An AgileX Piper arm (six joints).
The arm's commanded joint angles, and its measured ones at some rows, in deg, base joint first. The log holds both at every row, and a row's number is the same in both.
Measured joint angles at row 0:
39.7 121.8 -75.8 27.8 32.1 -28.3
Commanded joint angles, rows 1 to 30:
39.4 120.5 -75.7 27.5 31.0 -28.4
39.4 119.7 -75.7 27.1 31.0 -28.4
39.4 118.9 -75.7 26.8 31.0 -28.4
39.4 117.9 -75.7 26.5 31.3 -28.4
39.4 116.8 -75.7 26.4 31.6 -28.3
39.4 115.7 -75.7 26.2 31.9 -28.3
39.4 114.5 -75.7 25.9 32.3 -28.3
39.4 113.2 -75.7 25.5 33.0 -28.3
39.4 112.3 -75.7 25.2 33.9 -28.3
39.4 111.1 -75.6 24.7 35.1 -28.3
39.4 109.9 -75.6 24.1 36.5 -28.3
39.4 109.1 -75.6 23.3 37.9 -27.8
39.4 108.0 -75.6 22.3 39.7 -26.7
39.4 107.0 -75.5 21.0 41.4 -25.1
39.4 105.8 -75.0 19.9 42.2 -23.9
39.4 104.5 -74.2 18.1 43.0 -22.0
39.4 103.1 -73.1 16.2 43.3 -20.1
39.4 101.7 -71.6 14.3 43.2 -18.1
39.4 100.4 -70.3 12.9 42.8 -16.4
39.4 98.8 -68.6 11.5 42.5 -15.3
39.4 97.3 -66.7 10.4 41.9 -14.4
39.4 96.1 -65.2 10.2 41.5 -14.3
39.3 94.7 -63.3 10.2 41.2 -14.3
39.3 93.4 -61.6 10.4 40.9 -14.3
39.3 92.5 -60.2 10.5 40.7 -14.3
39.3 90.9 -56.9 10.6 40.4 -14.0
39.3 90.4 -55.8 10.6 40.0 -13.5
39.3 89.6 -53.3 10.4 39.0 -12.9
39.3 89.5 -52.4 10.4 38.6 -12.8
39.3 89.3 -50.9 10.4 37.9 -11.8
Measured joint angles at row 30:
39.7 90.7 -55.3 11.1 40.3 -13.5
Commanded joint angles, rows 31 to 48:
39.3 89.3 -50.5 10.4 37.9 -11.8
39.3 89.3 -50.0 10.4 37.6 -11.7
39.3 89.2 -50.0 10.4 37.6 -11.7
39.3 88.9 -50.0 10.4 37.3 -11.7
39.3 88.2 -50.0 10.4 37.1 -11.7
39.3 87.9 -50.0 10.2 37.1 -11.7
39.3 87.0 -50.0 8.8 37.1 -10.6
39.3 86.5 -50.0 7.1 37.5 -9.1
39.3 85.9 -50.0 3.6 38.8 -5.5
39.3 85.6 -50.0 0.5 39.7 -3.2
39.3 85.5 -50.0 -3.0 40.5 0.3
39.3 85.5 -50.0 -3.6 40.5 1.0
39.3 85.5 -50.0 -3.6 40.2 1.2
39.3 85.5 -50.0 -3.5 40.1 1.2
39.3 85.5 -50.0 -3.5 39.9 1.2
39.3 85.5 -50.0 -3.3 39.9 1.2
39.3 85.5 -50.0 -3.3 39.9 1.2
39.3 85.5 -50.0 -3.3 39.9 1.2
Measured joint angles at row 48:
39.7 86.0 -50.3 -2.5 39.9 0.7
